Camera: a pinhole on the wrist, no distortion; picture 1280 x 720 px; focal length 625.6 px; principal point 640.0 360.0 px. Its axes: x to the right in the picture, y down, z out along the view. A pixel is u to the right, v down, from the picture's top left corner.
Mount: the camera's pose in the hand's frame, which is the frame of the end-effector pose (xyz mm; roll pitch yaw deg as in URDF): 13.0 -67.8 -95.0 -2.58 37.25 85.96
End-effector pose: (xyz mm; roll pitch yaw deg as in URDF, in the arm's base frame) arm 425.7 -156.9 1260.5 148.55 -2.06 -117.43
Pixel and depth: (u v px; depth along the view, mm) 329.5 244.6 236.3
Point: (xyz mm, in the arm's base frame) 338.6 -173.5 1111.0
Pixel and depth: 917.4 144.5 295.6
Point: 181.1 -164.3 1320.1
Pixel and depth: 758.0 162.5 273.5
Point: 232.7 -171.4 1254.2
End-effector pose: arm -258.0 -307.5 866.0 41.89 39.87 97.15
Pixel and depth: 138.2 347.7 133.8
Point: -155.8 -281.8 866.8
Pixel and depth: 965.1 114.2 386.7
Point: -469.8 -14.4 972.6
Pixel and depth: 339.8 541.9 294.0
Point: -118.6 -245.3 1045.3
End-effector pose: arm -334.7 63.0 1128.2 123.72 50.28 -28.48
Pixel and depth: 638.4 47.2 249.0
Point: -318.2 -96.8 1025.9
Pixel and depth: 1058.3 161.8 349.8
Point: -196.7 -260.4 1180.3
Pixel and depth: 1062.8 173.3 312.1
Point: -206.4 -213.8 1179.3
